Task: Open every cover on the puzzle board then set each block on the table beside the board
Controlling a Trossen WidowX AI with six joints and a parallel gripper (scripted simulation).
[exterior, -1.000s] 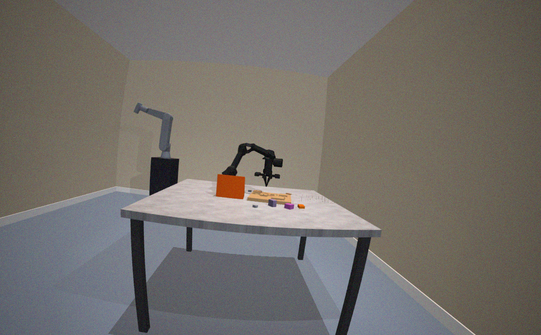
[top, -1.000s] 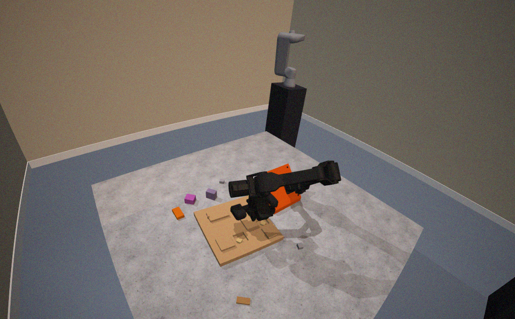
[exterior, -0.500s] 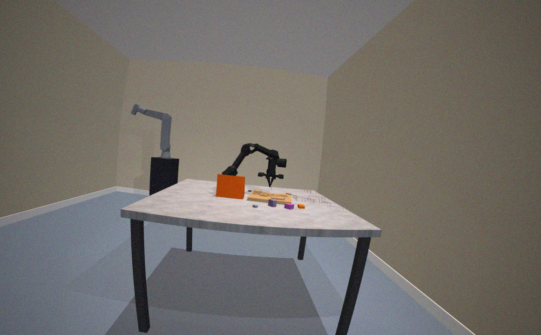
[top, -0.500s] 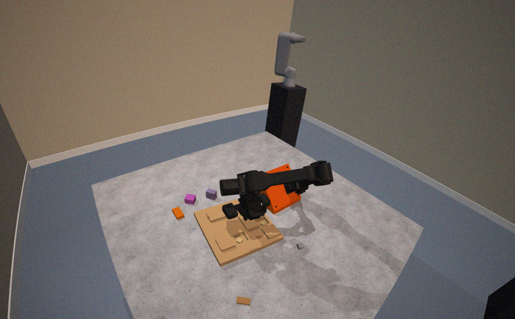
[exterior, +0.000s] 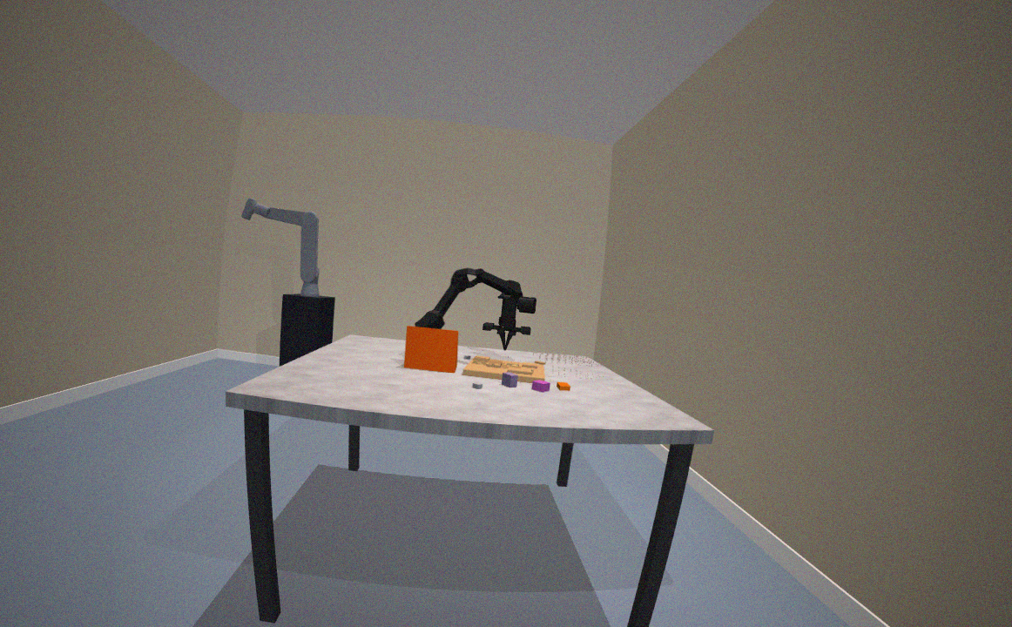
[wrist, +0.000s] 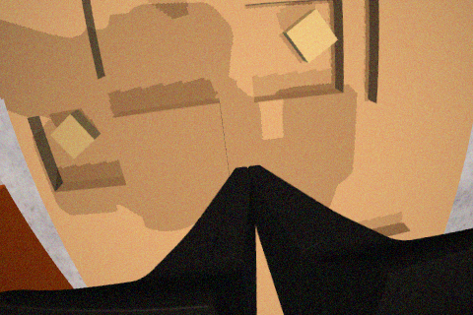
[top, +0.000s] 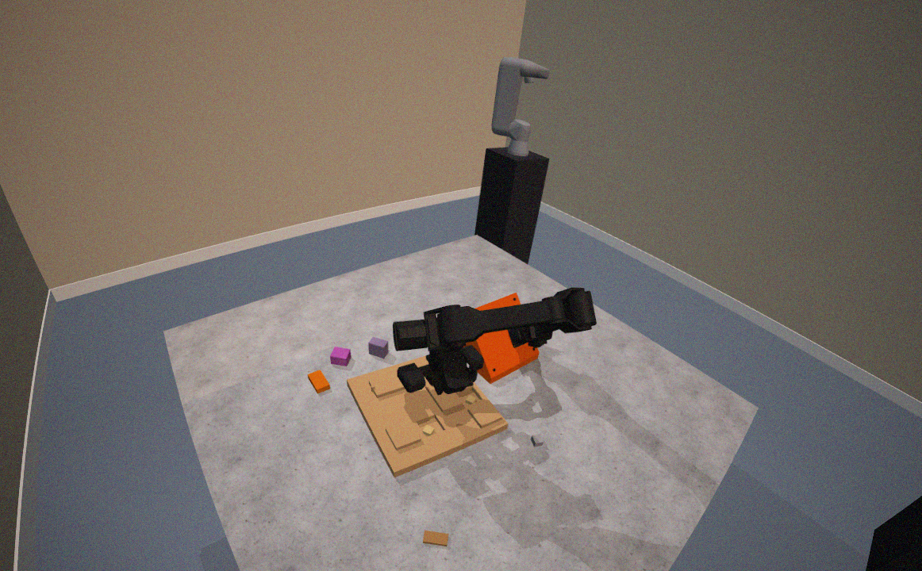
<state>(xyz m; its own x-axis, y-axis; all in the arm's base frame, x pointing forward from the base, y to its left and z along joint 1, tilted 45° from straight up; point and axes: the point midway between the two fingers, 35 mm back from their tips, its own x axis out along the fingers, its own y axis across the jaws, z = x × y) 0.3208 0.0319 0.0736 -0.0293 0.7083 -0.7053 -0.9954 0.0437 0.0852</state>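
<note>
Right now the tan puzzle board is 2 cm ahead of my gripper tip, 3 cm to the right of it and 6 cm below it. The rest, counted from my gripper tip: magenta block 12 cm ahead, 29 cm to the right, 7 cm below; then purple block 2 cm ahead, 27 cm to the right, 6 cm below; then orange block 21 cm ahead, 24 cm to the right, 7 cm below.
</note>
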